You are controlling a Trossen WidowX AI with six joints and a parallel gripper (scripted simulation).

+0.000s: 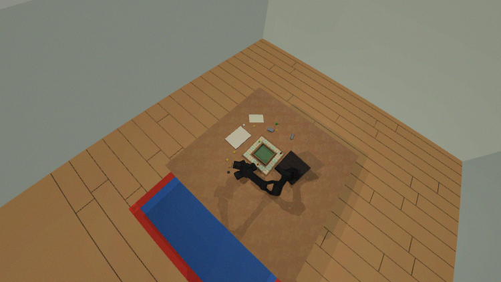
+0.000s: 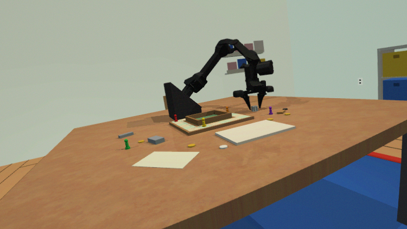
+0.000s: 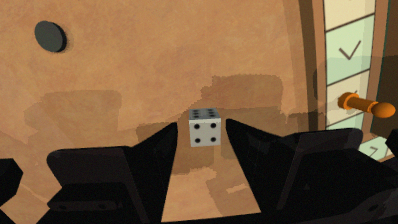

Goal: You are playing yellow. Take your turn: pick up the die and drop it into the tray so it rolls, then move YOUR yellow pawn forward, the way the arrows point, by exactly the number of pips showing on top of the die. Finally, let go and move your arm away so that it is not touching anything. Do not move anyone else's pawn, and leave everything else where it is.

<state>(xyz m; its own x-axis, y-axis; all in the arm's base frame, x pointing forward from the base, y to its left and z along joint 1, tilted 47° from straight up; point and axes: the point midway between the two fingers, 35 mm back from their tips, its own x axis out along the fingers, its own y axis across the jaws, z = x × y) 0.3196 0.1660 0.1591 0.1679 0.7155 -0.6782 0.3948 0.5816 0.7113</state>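
Now: gripper tip 330 mm to the left of the yellow pawn, 80 mm short of it and 20 mm below it. The rest, counted from my gripper tip: purple pawn 130 mm ahead, 30 mm to the right, 10 mm above; then orange pawn 130 mm to the right, 40 mm behind, 20 mm above; then white die right at my gripper tip.
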